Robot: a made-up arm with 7 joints. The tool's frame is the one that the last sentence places.
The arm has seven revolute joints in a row. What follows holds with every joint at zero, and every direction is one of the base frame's. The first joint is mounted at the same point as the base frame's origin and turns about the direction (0.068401, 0.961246, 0.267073). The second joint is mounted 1.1 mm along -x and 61.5 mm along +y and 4.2 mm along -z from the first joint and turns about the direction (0.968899, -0.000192, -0.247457). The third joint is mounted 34.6 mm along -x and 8.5 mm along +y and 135.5 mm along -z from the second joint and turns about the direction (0.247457, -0.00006, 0.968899). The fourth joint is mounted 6.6 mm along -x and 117.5 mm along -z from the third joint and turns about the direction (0.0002, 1, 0.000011). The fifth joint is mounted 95.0 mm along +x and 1.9 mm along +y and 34.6 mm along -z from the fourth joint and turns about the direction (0.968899, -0.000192, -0.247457). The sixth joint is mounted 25.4 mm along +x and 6.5 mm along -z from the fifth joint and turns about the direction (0.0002, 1, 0.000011). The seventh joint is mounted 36.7 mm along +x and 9.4 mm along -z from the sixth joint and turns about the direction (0.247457, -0.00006, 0.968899). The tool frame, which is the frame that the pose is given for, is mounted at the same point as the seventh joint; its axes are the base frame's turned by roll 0.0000, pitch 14.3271 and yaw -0.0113 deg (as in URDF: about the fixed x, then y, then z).
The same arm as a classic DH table. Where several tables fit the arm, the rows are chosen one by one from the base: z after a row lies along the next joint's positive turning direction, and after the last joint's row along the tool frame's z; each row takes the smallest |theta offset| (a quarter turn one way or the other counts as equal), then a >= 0, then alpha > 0; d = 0 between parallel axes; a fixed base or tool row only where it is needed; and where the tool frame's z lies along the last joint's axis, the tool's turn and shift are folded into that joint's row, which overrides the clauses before.
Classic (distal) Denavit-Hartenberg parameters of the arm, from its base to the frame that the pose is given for. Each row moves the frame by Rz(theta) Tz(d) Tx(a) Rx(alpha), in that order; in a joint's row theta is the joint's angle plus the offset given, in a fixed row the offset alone. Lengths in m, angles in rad.
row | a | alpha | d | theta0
base (fixed) | 0 | -1.3004 | 0 | -0.071
joint 1 | -0.0211 | -1.5708 | 0.0579 | -1.3111
joint 2 | -0.0085 | 1.5708 | 0 | 1.2915
joint 3 | 0.0227 | -1.5708 | -0.2553 | 1.5708
joint 4 | 0.01 | 1.5708 | 0.0019 | 1.5708
joint 5 | 0 | -1.5708 | 0.1268 | 0
joint 6 | 0.0379 | 1.5708 | 0 | -1.5708
joint 7 | 0 | 0 | 0 | 0

